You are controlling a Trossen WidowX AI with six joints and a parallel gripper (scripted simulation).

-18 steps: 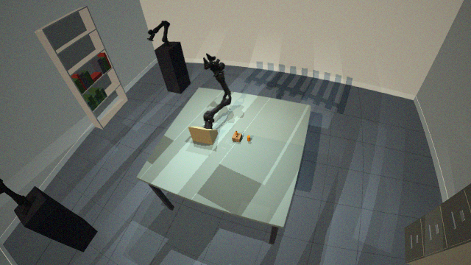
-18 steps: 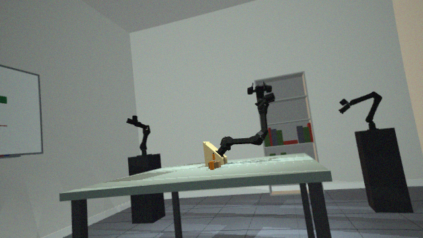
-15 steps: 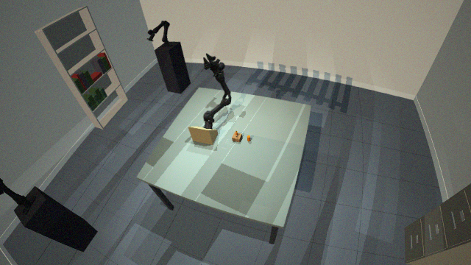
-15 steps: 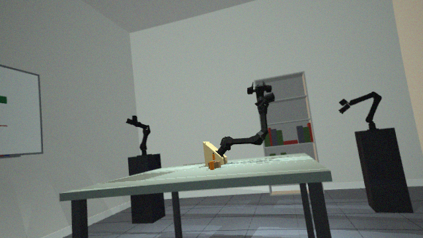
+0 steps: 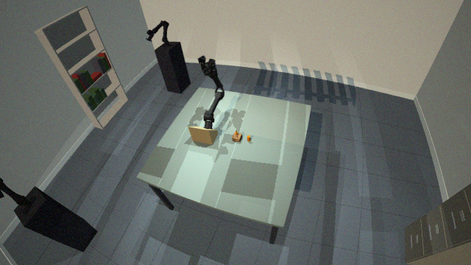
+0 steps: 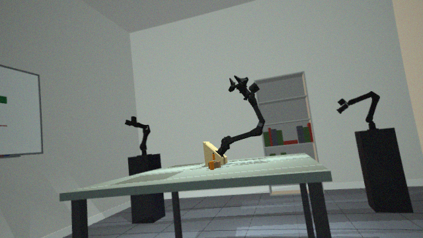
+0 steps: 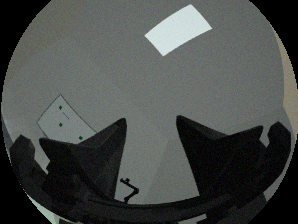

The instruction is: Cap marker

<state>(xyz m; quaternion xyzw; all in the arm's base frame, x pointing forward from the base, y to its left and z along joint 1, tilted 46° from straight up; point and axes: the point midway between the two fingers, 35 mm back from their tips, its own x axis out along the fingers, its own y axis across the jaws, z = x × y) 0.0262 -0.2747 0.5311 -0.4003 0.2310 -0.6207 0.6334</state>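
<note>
Now: gripper tip 310 mm short of the holder block, 120 mm to the left of it and 660 mm above it.
</note>
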